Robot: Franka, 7 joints.
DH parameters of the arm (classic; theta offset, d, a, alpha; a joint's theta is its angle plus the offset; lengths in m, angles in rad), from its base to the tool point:
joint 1: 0 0.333 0 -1.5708
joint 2: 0 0 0 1.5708
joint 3: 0 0.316 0.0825 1.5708
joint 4: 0 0 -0.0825 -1.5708
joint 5: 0 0.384 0 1.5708
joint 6: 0 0 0.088 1.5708
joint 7: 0 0.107 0 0
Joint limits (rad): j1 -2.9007..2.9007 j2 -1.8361..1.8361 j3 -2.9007..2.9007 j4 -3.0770..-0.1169 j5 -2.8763..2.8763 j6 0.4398..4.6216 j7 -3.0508..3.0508
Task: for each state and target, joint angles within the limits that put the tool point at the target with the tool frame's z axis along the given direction. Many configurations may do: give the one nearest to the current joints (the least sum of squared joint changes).
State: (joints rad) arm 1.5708 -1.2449 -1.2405 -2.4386 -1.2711 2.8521 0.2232
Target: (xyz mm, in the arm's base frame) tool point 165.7 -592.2 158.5 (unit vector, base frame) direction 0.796 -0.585 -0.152
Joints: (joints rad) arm 0.7396 -1.6468 -2.0209 -1.9270 -1.0408 3.4621 0.2232
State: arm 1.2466 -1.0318 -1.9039 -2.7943 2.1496 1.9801 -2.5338
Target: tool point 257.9 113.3 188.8 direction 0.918 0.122 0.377
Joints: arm 1.5125 -1.3950 -2.3269 -3.0049 1.9524 1.7297 -2.5338
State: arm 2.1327 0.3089 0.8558 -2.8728 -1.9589 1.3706 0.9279
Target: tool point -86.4 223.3 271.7 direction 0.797 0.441 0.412
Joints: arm 1.9107 -0.0991 0.6143 -2.9646 -1.2427 1.1008 0.9279
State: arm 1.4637 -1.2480 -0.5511 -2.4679 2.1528 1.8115 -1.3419
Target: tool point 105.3 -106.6 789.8 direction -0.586 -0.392 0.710
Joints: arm 1.4430 -1.7437 -0.4276 -2.5305 2.2041 1.5773 -1.3419
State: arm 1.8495 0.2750 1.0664 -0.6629 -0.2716 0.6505 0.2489
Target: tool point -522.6 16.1 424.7 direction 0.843 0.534 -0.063
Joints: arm 2.6550 0.5620 0.8097 -1.5325 -0.8441 0.4398 0.2489
